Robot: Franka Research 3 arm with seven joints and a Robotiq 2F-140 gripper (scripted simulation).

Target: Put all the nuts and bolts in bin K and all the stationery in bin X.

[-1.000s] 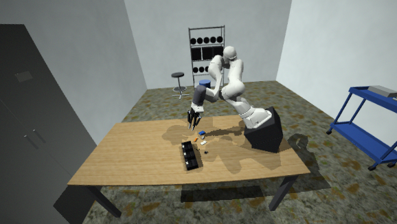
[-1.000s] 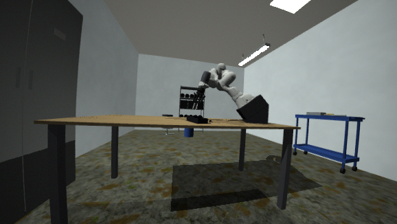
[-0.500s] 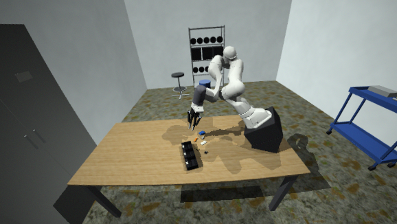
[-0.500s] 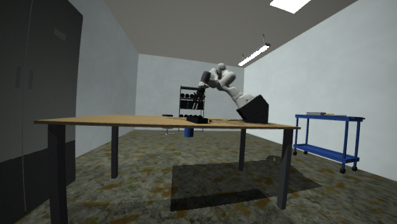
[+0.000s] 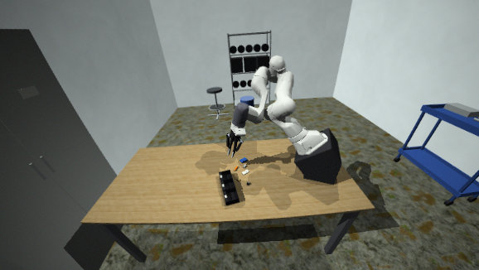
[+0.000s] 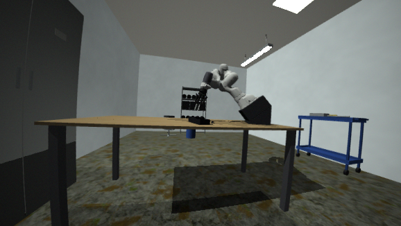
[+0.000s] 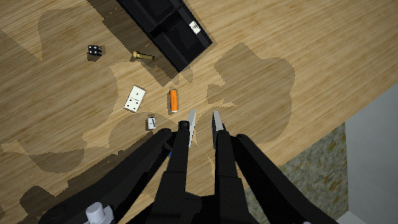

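The grey piece lies 90 mm behind my hand, 10 mm to the left of it and 130 mm below it. From my hand the other things lie so: orange cylinder: 20 mm behind, 30 mm to the left, 130 mm below; flat blue block: 80 mm behind, 60 mm to the right, 130 mm below; white domino: 100 mm behind, 70 mm to the left, 130 mm below.
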